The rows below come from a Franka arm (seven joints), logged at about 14 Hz.
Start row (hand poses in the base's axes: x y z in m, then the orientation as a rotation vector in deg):
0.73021, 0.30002, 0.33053, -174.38, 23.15, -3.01
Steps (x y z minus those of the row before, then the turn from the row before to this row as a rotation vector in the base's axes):
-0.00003, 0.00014, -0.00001, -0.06, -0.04, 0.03
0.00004, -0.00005, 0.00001, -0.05, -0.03, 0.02
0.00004, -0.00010, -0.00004, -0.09, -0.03, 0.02
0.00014, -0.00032, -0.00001, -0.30, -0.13, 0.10
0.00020, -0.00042, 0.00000, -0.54, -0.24, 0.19
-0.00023, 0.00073, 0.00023, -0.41, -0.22, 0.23
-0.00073, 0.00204, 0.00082, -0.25, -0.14, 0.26
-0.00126, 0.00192, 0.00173, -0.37, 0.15, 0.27
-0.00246, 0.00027, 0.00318, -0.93, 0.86, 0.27
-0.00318, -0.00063, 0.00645, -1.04, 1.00, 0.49
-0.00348, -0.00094, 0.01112, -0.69, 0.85, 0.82
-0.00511, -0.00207, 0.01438, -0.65, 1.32, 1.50
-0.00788, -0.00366, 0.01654, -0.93, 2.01, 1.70
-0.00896, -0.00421, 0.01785, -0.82, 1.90, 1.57
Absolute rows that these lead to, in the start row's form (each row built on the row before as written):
0.73018, 0.30016, 0.33052, -174.44, 23.11, -3.08
0.73022, 0.30011, 0.33053, -174.49, 23.08, -3.14
0.73026, 0.30001, 0.33049, -174.58, 23.06, -3.20
0.73040, 0.29969, 0.33048, -174.87, 22.93, -3.46
0.73060, 0.29927, 0.33048, -175.40, 22.67, -3.94
0.73037, 0.30000, 0.33071, -175.81, 22.34, -4.36
0.72964, 0.30204, 0.33153, -176.08, 21.95, -4.62
0.72838, 0.30396, 0.33326, -176.51, 21.57, -4.46
0.72592, 0.30423, 0.33644, -177.60, 21.26, -3.32
0.72274, 0.30360, 0.34289, 178.76, -20.60, 1.97
0.71926, 0.30266, 0.35401, 178.14, -19.22, 0.77
0.71415, 0.30059, 0.36839, 177.60, -16.79, -1.15
0.70627, 0.29693, 0.38493, 176.67, -14.03, -4.07
0.69731, 0.29272, 0.40278, 175.76, -11.50, -6.80

